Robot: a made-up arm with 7 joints. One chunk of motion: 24 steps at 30 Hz.
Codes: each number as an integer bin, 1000 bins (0 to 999) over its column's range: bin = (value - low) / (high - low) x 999, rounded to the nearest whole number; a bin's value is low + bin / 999 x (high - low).
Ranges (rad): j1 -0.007..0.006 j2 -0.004..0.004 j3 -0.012..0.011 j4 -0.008..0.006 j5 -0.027..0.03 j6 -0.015..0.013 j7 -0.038..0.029
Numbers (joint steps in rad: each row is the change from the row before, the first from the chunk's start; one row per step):
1: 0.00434 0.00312 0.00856 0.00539 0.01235 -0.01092 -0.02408
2: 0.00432 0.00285 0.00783 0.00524 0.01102 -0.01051 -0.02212
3: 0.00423 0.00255 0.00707 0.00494 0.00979 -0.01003 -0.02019
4: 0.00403 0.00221 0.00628 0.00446 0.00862 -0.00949 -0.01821
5: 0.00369 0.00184 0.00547 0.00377 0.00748 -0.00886 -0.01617
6: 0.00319 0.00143 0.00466 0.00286 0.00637 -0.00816 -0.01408
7: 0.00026 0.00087 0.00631 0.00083 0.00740 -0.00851 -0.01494
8: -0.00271 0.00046 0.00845 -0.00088 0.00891 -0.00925 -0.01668
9: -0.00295 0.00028 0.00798 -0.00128 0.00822 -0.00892 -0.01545
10: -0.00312 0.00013 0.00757 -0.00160 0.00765 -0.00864 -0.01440
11: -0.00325 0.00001 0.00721 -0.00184 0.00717 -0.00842 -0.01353
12: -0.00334 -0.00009 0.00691 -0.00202 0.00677 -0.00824 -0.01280
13: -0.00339 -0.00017 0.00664 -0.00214 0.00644 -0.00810 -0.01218
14: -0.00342 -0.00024 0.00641 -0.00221 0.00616 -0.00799 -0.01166
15: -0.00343 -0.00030 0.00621 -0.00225 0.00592 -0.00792 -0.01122
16: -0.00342 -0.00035 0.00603 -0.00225 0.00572 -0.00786 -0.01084
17: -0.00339 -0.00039 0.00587 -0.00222 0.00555 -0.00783 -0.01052
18: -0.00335 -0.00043 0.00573 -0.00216 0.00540 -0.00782 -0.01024
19: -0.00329 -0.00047 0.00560 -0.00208 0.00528 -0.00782 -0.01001
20: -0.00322 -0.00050 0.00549 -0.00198 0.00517 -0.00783 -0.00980
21: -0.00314 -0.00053 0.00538 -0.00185 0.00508 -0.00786 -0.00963
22: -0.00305 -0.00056 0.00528 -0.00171 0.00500 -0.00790 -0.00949
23: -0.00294 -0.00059 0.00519 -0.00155 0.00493 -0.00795 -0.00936
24: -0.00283 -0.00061 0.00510 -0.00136 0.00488 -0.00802 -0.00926
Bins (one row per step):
1: 871 889 893 955 690 146 208
2: 870 855 861 945 666 160 237
3: 863 818 828 923 645 177 266
4: 848 775 794 889 624 197 295
5: 821 729 759 840 604 219 325
6: 783 678 724 775 585 244 357
7: 558 608 795 630 603 232 344
8: 330 557 888 508 629 205 318
9: 311 534 868 480 617 217 336
10: 298 516 850 457 607 227 352
11: 288 501 834 440 599 235 365
12: 281 488 821 427 592 241 376
13: 277 478 810 418 586 246 385
14: 275 470 800 413 581 250 393
15: 274 462 791 410 577 253 399
16: 275 456 783 410 573 255 405
17: 277 451 776 412 570 256 410
18: 280 446 770 417 568 256 414
19: 285 441 764 422 566 256 417
20: 290 437 760 430 564 256 420
21: 297 433 755 439 562 255 423
22: 304 430 751 449 561 253 425
23: 312 426 747 460 560 252 427
24: 320 423 743 474 559 249 429

